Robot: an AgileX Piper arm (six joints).
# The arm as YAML. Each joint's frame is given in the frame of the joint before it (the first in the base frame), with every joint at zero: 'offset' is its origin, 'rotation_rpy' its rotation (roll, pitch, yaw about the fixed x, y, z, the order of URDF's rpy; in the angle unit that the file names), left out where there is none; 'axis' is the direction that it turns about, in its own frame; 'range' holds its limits. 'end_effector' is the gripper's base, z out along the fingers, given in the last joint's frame.
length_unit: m
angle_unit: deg
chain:
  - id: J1
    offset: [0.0, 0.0, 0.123]
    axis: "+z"
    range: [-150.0, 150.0]
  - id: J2
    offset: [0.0, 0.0, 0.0]
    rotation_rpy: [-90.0, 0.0, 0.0]
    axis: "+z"
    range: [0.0, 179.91]
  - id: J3
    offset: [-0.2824, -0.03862, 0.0]
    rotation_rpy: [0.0, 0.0, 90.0]
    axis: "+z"
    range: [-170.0, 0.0]
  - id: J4
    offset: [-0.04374, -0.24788, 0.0]
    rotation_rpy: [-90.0, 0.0, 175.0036]
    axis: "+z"
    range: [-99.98, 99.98]
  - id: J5
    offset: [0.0, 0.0, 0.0]
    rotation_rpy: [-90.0, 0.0, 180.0]
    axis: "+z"
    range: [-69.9, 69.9]
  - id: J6
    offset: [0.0, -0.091, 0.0]
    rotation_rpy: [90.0, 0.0, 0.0]
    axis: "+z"
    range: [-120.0, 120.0]
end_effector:
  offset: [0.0, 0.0, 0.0]
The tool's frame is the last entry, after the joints.
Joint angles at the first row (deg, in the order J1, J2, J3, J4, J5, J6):
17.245 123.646 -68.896 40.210 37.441 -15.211
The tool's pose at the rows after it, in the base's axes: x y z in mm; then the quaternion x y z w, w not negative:
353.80, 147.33, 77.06, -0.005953, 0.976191, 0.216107, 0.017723
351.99, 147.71, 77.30, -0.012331, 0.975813, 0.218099, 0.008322
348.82, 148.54, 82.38, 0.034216, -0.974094, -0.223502, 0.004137
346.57, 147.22, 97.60, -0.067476, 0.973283, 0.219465, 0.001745
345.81, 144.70, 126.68, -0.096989, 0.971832, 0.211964, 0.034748
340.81, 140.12, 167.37, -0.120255, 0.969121, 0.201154, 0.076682
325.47, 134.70, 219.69, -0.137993, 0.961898, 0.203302, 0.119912
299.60, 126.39, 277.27, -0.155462, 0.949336, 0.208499, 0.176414
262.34, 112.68, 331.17, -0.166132, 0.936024, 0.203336, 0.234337
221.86, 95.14, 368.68, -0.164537, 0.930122, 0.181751, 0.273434
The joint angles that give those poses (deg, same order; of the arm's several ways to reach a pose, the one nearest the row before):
17.244 123.647 -68.896 40.163 37.616 -15.213
17.245 123.647 -68.936 40.005 38.877 -15.548
17.246 122.984 -69.064 39.586 41.531 -17.035
17.245 120.552 -69.064 37.184 43.497 -18.110
17.245 115.900 -69.064 34.213 44.211 -18.224
17.245 109.316 -69.062 30.331 45.510 -16.680
17.245 100.660 -69.010 28.059 48.699 -15.112
17.246 90.552 -69.012 26.456 51.855 -13.900
17.246 79.727 -69.012 23.485 55.361 -11.353
17.244 70.215 -68.950 18.612 59.779 -7.316

